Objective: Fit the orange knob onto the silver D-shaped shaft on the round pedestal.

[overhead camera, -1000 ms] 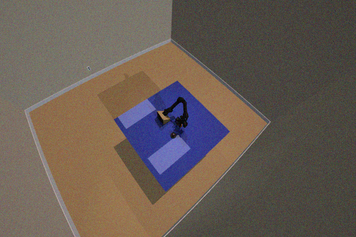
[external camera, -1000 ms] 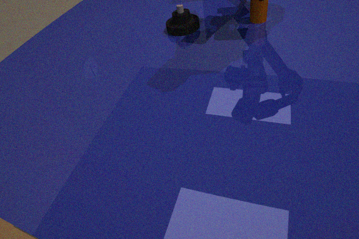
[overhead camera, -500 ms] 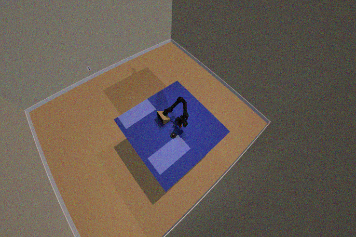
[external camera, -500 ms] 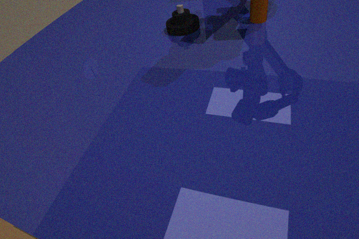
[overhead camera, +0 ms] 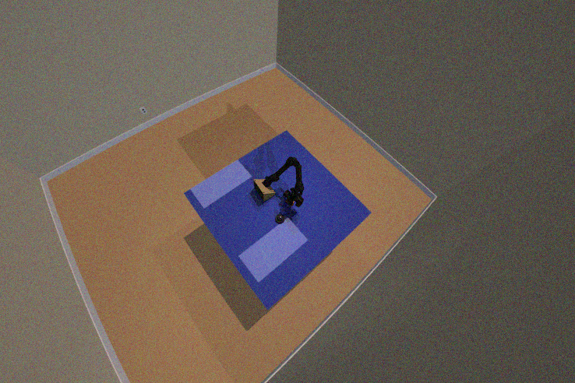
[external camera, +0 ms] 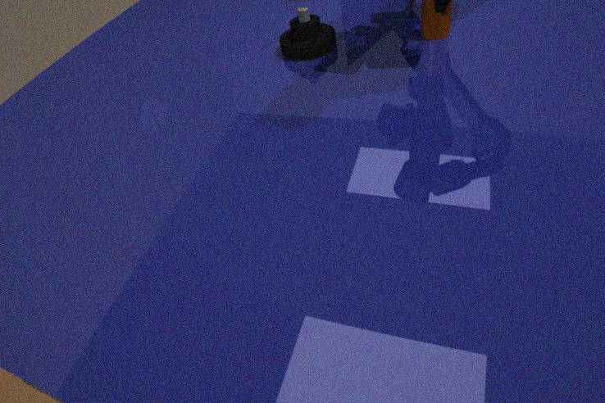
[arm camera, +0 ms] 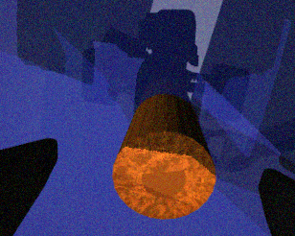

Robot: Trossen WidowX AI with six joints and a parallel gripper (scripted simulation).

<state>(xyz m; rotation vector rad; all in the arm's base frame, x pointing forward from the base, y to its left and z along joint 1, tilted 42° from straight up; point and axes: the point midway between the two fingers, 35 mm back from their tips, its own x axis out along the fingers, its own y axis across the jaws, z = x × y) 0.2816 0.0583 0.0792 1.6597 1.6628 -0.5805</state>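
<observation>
Now: the orange knob 1 cm below my gripper tip. From my gripper tip the other things lie so: round pedestal (18 cm to the right, 5 cm ahead, 2 cm below).
</observation>
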